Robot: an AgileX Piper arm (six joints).
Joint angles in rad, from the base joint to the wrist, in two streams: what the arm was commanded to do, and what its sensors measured. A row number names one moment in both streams.
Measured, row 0:
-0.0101, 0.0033, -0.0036, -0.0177, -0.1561, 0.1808
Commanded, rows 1 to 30:
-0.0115, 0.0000, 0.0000, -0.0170, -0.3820, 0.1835
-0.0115, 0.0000, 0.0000, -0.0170, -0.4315, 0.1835
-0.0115, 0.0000, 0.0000, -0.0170, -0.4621, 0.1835
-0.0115, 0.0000, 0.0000, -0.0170, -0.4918, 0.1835
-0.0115, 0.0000, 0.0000, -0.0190, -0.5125, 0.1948
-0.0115, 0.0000, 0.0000, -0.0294, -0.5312, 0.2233
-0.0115, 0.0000, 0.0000, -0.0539, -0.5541, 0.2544
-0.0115, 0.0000, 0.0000, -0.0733, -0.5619, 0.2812
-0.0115, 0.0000, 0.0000, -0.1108, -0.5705, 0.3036
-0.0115, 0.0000, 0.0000, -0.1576, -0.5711, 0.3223
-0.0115, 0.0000, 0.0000, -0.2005, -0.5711, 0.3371
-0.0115, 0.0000, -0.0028, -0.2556, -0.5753, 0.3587
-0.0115, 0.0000, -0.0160, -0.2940, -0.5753, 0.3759
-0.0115, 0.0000, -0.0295, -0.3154, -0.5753, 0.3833
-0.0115, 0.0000, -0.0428, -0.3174, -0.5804, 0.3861
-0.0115, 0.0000, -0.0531, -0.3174, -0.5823, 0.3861
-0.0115, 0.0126, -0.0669, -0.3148, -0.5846, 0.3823
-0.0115, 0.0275, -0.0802, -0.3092, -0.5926, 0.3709
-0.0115, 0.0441, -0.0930, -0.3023, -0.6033, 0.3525
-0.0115, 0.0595, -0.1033, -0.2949, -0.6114, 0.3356
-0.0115, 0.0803, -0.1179, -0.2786, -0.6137, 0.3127
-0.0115, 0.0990, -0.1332, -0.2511, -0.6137, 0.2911
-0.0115, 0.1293, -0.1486, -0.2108, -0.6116, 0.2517
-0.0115, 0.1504, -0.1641, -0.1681, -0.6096, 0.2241
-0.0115, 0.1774, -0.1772, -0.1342, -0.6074, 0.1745
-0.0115, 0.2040, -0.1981, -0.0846, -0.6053, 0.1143
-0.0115, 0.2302, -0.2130, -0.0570, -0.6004, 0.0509
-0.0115, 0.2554, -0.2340, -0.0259, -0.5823, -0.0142
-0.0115, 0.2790, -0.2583, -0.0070, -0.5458, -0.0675
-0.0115, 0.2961, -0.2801, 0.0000, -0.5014, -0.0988
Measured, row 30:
-0.0101, 0.2235, -0.2080, -0.0813, -0.5828, 0.0836
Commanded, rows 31 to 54:
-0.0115, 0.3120, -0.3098, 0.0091, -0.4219, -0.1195
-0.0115, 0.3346, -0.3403, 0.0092, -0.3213, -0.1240
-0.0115, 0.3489, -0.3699, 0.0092, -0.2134, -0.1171
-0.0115, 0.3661, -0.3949, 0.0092, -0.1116, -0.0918
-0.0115, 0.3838, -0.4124, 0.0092, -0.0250, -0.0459
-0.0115, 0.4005, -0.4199, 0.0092, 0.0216, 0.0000
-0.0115, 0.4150, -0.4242, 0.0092, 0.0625, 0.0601
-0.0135, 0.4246, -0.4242, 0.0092, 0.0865, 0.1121
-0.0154, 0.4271, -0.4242, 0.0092, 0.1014, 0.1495
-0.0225, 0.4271, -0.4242, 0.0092, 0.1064, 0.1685
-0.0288, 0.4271, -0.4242, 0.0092, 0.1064, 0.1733
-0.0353, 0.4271, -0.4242, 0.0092, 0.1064, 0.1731
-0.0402, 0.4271, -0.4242, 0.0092, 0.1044, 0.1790
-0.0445, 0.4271, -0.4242, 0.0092, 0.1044, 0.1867
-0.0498, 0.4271, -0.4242, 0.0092, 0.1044, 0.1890
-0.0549, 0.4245, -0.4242, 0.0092, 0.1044, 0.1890
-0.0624, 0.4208, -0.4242, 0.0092, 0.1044, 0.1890
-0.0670, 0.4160, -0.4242, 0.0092, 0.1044, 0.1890
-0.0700, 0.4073, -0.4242, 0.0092, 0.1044, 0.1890
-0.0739, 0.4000, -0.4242, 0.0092, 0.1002, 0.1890
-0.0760, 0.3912, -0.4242, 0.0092, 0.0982, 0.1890
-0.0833, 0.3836, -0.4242, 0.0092, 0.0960, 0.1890
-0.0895, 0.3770, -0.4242, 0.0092, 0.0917, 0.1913
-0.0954, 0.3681, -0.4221, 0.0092, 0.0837, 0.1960
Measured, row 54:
-0.0711, 0.3993, -0.4159, 0.0129, 0.1019, 0.1886
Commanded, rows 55 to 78:
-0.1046, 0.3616, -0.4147, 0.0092, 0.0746, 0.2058
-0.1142, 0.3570, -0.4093, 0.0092, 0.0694, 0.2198
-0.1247, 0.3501, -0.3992, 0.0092, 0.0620, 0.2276
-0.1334, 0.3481, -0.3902, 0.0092, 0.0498, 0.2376
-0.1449, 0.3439, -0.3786, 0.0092, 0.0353, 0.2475
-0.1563, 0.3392, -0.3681, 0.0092, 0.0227, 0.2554
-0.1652, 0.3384, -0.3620, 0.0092, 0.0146, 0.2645
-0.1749, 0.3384, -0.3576, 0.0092, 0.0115, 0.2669
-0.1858, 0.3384, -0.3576, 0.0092, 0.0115, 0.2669
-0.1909, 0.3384, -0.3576, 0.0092, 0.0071, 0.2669
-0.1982, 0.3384, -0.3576, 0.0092, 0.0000, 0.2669
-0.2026, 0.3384, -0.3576, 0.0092, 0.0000, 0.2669
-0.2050, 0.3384, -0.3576, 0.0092, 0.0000, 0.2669
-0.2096, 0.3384, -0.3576, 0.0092, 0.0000, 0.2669
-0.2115, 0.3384, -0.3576, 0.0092, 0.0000, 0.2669
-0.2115, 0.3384, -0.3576, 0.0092, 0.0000, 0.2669
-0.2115, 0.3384, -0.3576, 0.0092, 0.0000, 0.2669
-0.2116, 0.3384, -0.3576, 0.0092, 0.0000, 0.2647
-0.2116, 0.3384, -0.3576, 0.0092, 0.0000, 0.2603
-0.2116, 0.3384, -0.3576, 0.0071, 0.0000, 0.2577
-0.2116, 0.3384, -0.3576, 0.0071, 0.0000, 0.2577
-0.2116, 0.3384, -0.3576, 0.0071, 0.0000, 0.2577
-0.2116, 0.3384, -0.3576, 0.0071, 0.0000, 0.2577
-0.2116, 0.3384, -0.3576, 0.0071, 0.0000, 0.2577
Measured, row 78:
-0.2071, 0.3443, -0.3608, 0.0153, 0.0118, 0.2660
